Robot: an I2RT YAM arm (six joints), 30 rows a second.
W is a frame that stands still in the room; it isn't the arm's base.
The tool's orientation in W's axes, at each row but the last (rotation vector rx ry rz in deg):
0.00 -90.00 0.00
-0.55 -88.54 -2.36
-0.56 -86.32 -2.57
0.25 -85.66 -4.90
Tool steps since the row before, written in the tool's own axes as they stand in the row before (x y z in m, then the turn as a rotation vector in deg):
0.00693 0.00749 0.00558 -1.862 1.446 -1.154
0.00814 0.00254 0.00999 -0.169 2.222 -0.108
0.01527 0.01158 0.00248 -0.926 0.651 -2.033
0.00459 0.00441 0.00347 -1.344 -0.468 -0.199
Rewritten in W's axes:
-0.00558 0.00749 0.00693 1.154 1.446 -1.862
-0.00970 0.00269 0.00844 0.176 2.220 -0.128
-0.00109 0.01129 0.01564 1.992 0.603 -1.041
-0.00288 0.00430 0.00508 0.074 -0.396 -1.379

